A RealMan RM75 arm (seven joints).
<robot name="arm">
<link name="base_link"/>
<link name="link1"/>
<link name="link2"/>
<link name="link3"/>
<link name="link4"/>
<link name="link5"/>
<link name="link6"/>
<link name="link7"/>
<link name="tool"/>
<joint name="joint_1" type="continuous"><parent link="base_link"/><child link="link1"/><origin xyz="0.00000 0.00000 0.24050" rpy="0.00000 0.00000 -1.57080"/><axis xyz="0 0 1"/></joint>
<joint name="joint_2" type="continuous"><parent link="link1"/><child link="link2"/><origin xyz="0.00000 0.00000 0.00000" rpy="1.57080 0.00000 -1.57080"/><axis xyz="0 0 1"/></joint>
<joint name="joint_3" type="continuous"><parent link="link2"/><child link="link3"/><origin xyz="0.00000 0.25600 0.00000" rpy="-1.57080 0.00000 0.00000"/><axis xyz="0 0 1"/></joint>
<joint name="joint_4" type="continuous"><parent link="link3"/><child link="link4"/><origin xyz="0.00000 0.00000 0.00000" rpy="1.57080 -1.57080 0.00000"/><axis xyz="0 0 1"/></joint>
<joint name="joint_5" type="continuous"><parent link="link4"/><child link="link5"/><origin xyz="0.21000 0.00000 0.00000" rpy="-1.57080 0.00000 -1.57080"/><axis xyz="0 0 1"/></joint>
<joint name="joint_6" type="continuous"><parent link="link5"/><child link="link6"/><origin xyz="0.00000 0.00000 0.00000" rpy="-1.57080 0.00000 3.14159"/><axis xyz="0 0 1"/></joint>
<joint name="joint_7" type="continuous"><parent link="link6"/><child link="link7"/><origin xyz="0.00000 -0.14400 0.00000" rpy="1.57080 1.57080 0.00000"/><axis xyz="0 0 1"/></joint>
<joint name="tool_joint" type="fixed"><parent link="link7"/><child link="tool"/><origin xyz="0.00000 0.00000 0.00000" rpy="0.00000 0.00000 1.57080"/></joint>
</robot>
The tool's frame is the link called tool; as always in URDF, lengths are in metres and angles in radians. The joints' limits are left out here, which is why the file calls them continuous.
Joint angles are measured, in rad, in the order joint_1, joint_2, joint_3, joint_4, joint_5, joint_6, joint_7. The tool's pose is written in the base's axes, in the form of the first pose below.
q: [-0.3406, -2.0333, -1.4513, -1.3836, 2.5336, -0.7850, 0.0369]
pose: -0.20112 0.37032 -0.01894 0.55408 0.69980 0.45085 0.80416 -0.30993 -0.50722
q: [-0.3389, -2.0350, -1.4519, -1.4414, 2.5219, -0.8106, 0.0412]
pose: -0.18515 0.36894 -0.01487 0.57243 0.67965 0.45870 0.80049 -0.34203 -0.49218
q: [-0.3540, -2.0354, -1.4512, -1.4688, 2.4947, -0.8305, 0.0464]
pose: -0.17050 0.36912 -0.01458 0.58212 0.66933 0.46166 0.80081 -0.37362 -0.46809
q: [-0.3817, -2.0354, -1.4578, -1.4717, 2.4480, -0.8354, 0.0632]
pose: -0.15617 0.37236 -0.01499 0.58681 0.65789 0.47205 0.80413 -0.40508 -0.43507
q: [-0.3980, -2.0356, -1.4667, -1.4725, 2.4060, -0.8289, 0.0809]
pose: -0.14624 0.37507 -0.01390 0.58577 0.64546 0.49015 0.80865 -0.42487 -0.40691
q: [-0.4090, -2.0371, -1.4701, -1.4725, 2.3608, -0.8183, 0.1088]
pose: -0.13714 0.37622 -0.01427 0.58872 0.63137 0.50477 0.80824 -0.45013 -0.37964
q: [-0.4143, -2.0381, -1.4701, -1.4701, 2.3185, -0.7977, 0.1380]
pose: -0.13032 0.37719 -0.01453 0.59036 0.61487 0.52288 0.80671 -0.47072 -0.35728
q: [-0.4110, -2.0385, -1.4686, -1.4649, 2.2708, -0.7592, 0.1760]
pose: -0.12606 0.37850 -0.01371 0.58805 0.59139 0.55178 0.80597 -0.48574 -0.33835
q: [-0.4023, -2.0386, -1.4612, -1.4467, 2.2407, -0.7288, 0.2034]
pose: -0.12959 0.37850 -0.01603 0.58132 0.58681 0.56366 0.80978 -0.48497 -0.33026
